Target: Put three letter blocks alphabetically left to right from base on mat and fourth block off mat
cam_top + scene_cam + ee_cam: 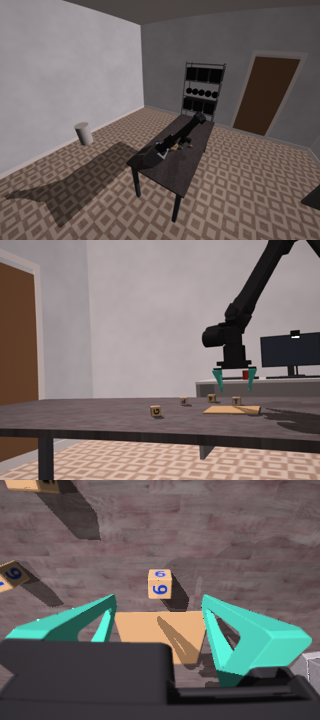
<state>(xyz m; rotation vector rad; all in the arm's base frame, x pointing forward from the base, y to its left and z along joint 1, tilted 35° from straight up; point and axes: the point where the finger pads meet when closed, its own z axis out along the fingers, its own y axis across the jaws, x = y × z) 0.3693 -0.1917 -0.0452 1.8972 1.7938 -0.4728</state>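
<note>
My gripper is now 4 cm above the block. From my hand the other things lie so: mat: 12 cm to the left, 5 cm below.
</note>
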